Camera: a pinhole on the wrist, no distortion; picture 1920 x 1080 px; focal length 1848.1 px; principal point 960.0 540.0 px. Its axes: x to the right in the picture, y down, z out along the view. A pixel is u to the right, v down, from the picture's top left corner.
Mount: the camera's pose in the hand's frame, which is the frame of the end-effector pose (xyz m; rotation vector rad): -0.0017 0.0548 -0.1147 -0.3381 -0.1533 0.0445
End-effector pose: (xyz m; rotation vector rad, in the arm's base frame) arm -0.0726 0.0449 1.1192 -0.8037 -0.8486 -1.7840
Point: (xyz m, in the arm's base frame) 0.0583 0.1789 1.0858
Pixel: 223 139
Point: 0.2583 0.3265 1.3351
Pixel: 1054 648
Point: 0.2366 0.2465 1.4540
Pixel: 1544 732
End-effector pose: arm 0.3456 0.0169 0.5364 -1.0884 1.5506 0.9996
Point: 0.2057 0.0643 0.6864
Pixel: outside the picture
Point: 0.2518 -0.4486 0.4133
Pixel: behind the camera
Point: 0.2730 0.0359 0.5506
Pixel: 1164 255
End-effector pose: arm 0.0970 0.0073 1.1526 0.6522 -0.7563 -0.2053
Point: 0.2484 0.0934 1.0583
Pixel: behind the camera
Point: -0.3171 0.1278 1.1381
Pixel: outside the picture
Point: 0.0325 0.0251 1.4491
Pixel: outside the picture
